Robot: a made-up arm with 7 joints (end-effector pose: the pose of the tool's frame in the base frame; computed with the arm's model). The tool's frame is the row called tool. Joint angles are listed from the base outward.
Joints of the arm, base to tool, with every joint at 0 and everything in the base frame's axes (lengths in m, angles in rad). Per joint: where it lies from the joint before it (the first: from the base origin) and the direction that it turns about. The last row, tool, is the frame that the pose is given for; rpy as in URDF.
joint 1: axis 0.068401 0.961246 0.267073 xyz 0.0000 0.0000 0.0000
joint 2: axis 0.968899 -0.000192 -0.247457 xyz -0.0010 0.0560 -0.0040
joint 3: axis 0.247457 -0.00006 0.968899 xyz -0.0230 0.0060 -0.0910
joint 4: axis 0.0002 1 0.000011 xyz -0.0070 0.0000 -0.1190
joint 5: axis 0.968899 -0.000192 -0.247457 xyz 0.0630 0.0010 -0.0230
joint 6: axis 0.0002 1 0.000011 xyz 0.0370 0.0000 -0.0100
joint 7: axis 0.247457 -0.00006 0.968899 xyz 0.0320 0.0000 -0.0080
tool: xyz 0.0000 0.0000 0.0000 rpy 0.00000 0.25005 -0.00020
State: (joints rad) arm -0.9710 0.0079 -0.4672 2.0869 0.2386 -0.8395 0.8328
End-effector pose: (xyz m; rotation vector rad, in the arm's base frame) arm 0.2068 0.0365 -0.2701 0.7691 0.2168 0.0837
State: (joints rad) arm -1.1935 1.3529 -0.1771 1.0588 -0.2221 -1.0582 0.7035
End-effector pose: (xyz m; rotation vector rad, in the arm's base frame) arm 0.2175 0.2988 0.0659 0.7173 -1.3368 0.8671
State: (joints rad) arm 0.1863 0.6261 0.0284 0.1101 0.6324 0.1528 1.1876
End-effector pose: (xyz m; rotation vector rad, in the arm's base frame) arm 0.0558 0.2137 -0.2328 1.4766 -0.1777 0.8712
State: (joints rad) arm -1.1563 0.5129 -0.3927 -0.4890 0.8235 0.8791 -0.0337
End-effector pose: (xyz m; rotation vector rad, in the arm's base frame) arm 0.2450 0.0456 0.0065 1.0055 -0.7131 0.4014
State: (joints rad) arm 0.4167 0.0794 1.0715 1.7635 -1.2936 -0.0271 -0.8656
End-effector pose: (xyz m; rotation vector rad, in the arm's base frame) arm -0.2237 0.0721 -0.2696 -1.2170 0.3165 1.8498
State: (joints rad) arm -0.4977 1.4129 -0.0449 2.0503 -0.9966 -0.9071 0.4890
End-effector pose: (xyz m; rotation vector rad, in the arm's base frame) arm 0.0311 0.3812 -0.0320 0.8921 -0.2974 1.9681
